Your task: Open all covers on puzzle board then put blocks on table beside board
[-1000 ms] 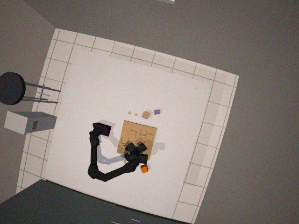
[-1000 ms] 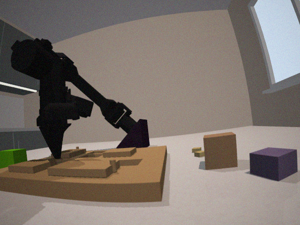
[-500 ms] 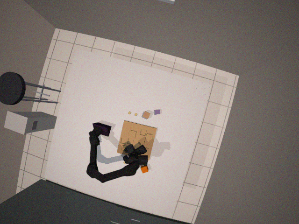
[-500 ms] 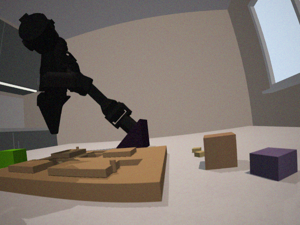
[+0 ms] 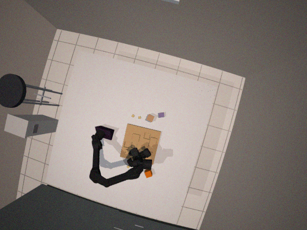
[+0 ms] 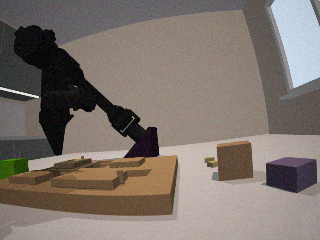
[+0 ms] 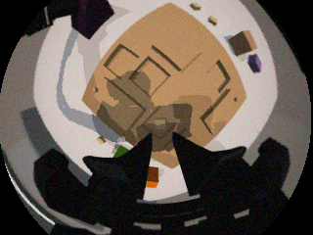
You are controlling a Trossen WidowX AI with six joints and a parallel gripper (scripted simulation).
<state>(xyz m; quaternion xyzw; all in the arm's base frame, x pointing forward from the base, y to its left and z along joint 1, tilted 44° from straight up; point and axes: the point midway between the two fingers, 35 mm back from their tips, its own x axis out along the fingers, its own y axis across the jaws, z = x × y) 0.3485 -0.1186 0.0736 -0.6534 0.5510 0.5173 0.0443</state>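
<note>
My gripper tip is now 10 mm past the tan puzzle board, 60 mm to the right of it and 40 mm above it. Also, from my gripper tip: orange block: 90 mm ahead, 170 mm to the right, 30 mm below; brown block: 40 mm ahead, 310 mm to the left, 30 mm below; green block: 20 mm behind, 140 mm to the right, 30 mm below.
</note>
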